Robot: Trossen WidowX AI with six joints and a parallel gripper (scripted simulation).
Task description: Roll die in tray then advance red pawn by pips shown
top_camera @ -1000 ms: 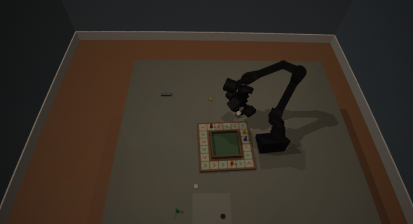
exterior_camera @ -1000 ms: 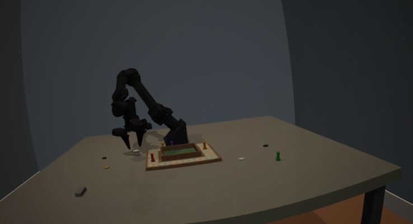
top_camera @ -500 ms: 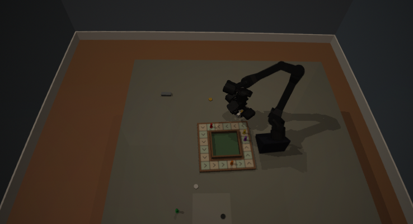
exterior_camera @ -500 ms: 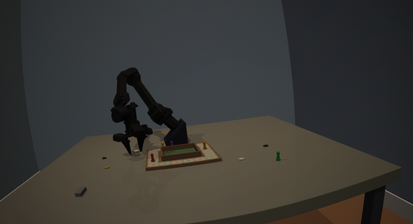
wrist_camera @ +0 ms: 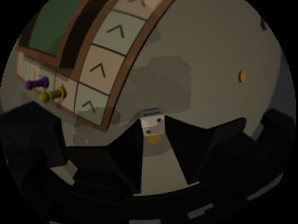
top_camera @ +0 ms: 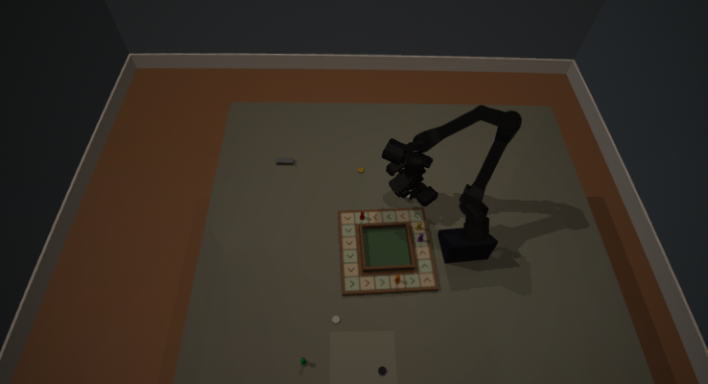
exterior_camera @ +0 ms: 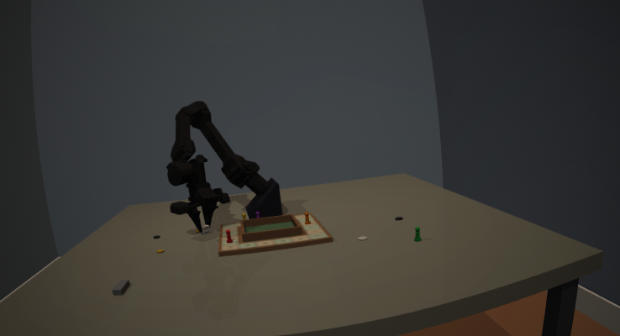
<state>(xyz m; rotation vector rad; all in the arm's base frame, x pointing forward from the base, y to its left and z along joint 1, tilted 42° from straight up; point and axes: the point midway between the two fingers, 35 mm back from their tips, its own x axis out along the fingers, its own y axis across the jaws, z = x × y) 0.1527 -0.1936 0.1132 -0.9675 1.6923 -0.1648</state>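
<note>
The red pawn lies 17 cm ahead of my gripper tip, 6 cm to the left of it and 2 cm above it. Round my gripper tip: white die right at my gripper tip; purple pawn 17 cm to the left, 2 cm above; yellow pawn 13 cm to the left, 2 cm above.
</note>
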